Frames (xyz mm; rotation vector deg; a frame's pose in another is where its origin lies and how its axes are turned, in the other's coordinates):
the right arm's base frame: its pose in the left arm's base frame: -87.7 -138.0 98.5 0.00 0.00 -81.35
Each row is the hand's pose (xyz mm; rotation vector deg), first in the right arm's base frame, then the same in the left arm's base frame.
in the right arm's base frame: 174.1 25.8 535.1 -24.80 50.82 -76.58
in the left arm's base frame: -36.0 -306.2 633.6 18.54 70.88 -148.65
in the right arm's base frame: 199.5 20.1 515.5 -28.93 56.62 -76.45
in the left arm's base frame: -37.8 -332.2 614.0 19.35 79.92 -146.03
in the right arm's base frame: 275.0 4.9 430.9 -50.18 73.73 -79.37
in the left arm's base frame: -41.5 -409.1 529.4 12.94 114.73 -136.80
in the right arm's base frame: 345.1 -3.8 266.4 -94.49 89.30 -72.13
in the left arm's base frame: -39.6 -479.7 364.9 14.77 -141.86 89.82
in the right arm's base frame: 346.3 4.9 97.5 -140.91 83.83 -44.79
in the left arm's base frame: -30.8 -479.6 196.0 51.70 -153.85 43.25
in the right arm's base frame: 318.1 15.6 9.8 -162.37 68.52 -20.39
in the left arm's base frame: -24.4 -450.1 108.3 76.81 -154.43 17.69
